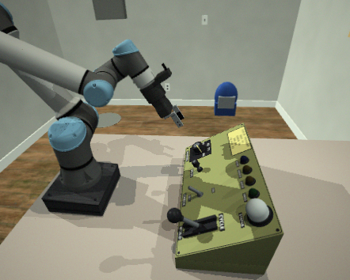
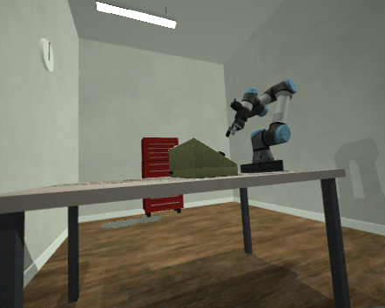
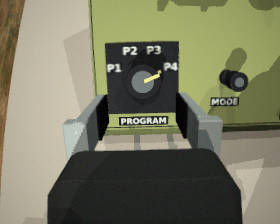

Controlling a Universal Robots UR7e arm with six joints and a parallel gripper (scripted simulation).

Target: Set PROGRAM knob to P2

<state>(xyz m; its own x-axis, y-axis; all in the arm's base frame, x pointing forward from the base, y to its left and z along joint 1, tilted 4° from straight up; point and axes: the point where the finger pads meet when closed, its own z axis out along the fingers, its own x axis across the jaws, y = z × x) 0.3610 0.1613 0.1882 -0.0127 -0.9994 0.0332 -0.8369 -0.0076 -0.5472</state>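
The mode knob lies 70 mm ahead of my hand, 120 mm to the right of it and 120 mm below it. The rest, counted from my hand: olive console (110 mm ahead, 190 mm to the right, 150 mm below); check toggle (70 mm ahead, 240 mm to the right, 130 mm below); ball-handled lever (40 mm ahead, 360 mm to the right, 120 mm below).
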